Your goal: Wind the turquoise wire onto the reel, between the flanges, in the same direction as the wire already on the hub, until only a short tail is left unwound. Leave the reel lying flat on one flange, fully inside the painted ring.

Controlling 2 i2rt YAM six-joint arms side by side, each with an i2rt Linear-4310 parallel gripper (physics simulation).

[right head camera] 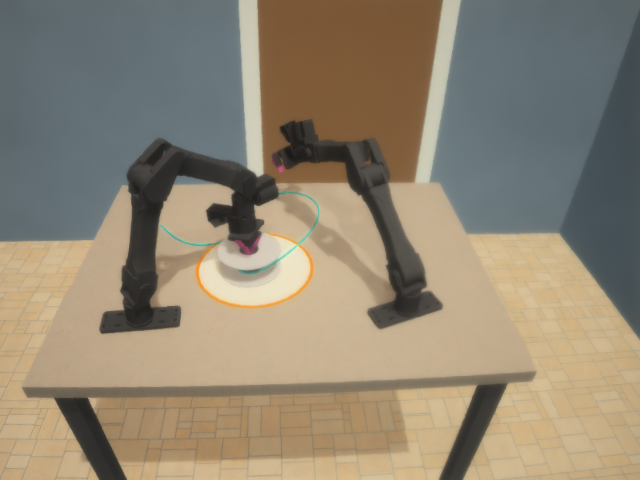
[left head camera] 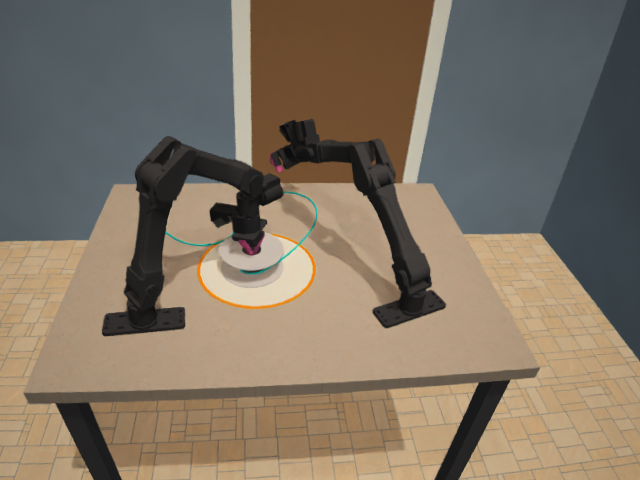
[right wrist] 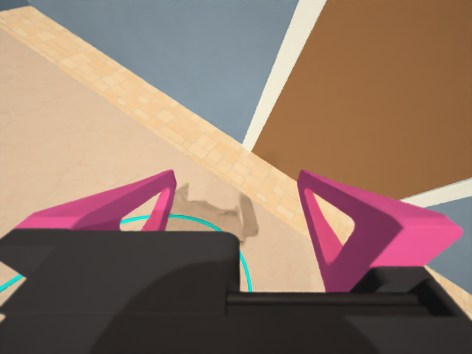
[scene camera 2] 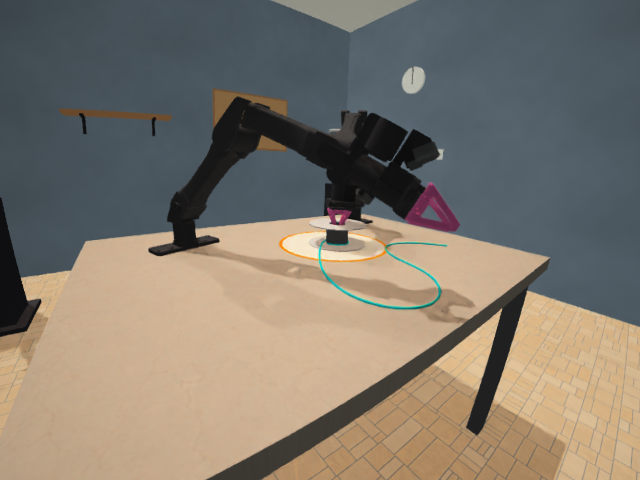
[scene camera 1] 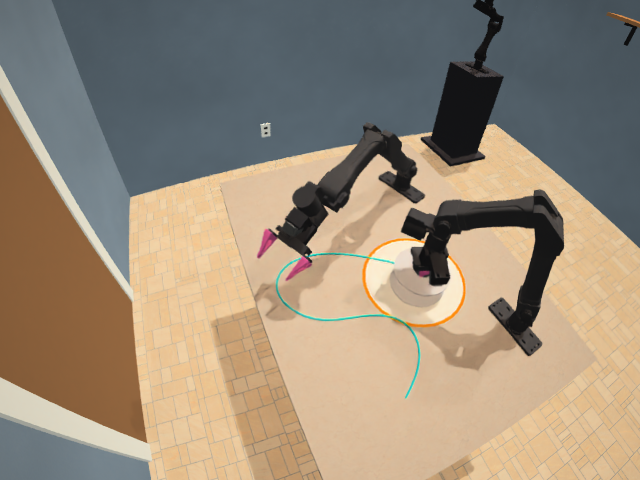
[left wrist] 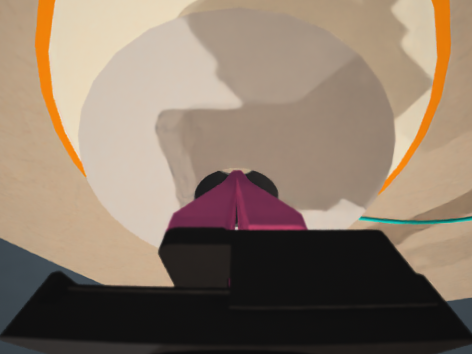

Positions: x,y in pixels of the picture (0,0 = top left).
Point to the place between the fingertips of my right gripper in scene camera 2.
At 453,228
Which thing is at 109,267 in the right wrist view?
My right gripper.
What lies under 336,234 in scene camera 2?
A reel.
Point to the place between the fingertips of my left gripper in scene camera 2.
At 336,231
